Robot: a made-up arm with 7 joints. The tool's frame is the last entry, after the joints. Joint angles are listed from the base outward.
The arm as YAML. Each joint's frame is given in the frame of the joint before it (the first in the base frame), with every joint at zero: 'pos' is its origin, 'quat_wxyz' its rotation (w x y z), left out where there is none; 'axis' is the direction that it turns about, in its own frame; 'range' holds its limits. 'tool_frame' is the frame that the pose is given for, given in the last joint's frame.
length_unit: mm
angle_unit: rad
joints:
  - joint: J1
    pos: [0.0, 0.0, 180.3]
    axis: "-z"
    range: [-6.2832, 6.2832]
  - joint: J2
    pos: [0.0, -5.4, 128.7]
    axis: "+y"
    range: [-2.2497, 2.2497]
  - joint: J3
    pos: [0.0, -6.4, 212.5]
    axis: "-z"
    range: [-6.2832, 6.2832]
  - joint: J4
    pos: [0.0, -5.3, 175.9]
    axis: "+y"
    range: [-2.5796, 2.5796]
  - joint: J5
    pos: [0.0, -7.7, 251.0]
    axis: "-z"
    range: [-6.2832, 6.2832]
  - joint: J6
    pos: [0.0, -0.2, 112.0]
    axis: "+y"
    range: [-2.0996, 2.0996]
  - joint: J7
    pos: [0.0, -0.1, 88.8]
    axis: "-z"
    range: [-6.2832, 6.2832]
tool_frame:
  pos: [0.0, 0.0, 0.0]
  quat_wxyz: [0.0, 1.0, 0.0, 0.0]
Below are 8 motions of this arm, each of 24 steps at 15 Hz.
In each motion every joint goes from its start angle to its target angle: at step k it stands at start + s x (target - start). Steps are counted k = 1, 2, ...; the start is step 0. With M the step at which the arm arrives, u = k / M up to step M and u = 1 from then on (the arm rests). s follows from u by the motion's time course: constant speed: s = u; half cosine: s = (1 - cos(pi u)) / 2; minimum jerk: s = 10 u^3 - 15 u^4 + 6 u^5.
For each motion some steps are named. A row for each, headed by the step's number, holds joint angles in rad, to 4 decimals.
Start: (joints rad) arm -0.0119 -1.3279 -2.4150 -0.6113 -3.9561 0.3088 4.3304
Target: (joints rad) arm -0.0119 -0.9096 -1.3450 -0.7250 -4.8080 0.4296 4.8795
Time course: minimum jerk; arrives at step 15
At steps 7, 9, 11, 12, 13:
7: -0.0119 -1.1448 -1.9467 -0.6611 -4.3290 0.3617 4.5707
9: -0.0119 -1.0424 -1.6847 -0.6889 -4.5376 0.3913 4.7052
11: -0.0119 -0.9606 -1.4754 -0.7111 -4.7042 0.4149 4.8126
12: -0.0119 -0.9338 -1.4070 -0.7184 -4.7587 0.4226 4.8477
13: -0.0119 -0.9176 -1.3656 -0.7228 -4.7916 0.4273 4.8689

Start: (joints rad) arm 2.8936 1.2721 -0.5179 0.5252 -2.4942 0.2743 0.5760
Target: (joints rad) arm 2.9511 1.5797 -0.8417 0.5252 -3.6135 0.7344 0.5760
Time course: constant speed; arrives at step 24
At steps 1, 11, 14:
1: 2.8960 1.2849 -0.5314 0.5252 -2.5408 0.2935 0.5760
11: 2.9200 1.4131 -0.6663 0.5252 -3.0072 0.4852 0.5760
14: 2.9271 1.4515 -0.7068 0.5252 -3.1471 0.5427 0.5760

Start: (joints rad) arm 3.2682 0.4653 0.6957 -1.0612 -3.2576 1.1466 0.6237
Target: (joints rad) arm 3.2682 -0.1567 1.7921 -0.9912 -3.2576 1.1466 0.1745
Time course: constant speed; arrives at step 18
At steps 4, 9, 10, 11, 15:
4: 3.2682 0.3271 0.9393 -1.0456 -3.2576 1.1466 0.5239
9: 3.2682 0.1543 1.2439 -1.0262 -3.2576 1.1466 0.3991
10: 3.2682 0.1197 1.3048 -1.0223 -3.2576 1.1466 0.3741
11: 3.2682 0.0852 1.3657 -1.0184 -3.2576 1.1466 0.3492
15: 3.2682 -0.0530 1.6094 -1.0029 -3.2576 1.1466 0.2494

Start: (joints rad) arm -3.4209 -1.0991 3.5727 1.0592 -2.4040 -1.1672 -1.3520
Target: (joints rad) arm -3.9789 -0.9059 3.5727 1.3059 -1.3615 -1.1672 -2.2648
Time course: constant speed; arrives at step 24
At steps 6, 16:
6: -3.5604 -1.0508 3.5727 1.1209 -2.1434 -1.1672 -1.5802
16: -3.7929 -0.9703 3.5727 1.2237 -1.7090 -1.1672 -1.9605

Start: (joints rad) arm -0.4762 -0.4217 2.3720 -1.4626 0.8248 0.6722 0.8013
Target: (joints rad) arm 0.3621 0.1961 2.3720 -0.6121 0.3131 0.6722 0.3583
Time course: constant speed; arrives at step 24
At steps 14, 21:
14: 0.0128 -0.0613 2.3720 -0.9665 0.5263 0.6722 0.5429
21: 0.2573 0.1189 2.3720 -0.7184 0.3771 0.6722 0.4137

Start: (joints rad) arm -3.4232 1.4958 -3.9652 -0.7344 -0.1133 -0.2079 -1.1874
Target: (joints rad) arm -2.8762 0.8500 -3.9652 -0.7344 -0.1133 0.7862 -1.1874
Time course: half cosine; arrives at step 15
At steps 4, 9, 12, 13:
4: -3.3327 1.3890 -3.9652 -0.7344 -0.1133 -0.0434 -1.1874
9: -3.0652 1.0731 -3.9652 -0.7344 -0.1133 0.4427 -1.1874
12: -2.9284 0.9117 -3.9652 -0.7344 -0.1133 0.6913 -1.1874
13: -2.8998 0.8779 -3.9652 -0.7344 -0.1133 0.7432 -1.1874

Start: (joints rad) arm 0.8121 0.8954 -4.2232 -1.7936 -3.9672 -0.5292 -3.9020
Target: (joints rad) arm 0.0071 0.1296 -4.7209 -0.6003 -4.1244 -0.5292 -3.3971
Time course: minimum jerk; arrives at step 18
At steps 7, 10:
7: 0.5719 0.6669 -4.3717 -1.4375 -4.0141 -0.5292 -3.7513
10: 0.3264 0.4334 -4.5235 -1.0737 -4.0620 -0.5292 -3.5974

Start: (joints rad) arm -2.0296 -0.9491 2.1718 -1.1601 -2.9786 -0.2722 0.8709
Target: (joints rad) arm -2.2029 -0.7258 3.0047 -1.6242 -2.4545 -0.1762 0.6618
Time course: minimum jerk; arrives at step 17
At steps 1, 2, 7, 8, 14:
1: -2.0299 -0.9487 2.1733 -1.1610 -2.9776 -0.2720 0.8705
2: -2.0319 -0.9461 2.1831 -1.1664 -2.9715 -0.2709 0.8681
7: -2.0882 -0.8736 2.4533 -1.3169 -2.8015 -0.2398 0.8002
8: -2.1067 -0.8497 2.5424 -1.3666 -2.7454 -0.2295 0.7779
14: -2.1957 -0.7351 2.9702 -1.6050 -2.4762 -0.1802 0.6705

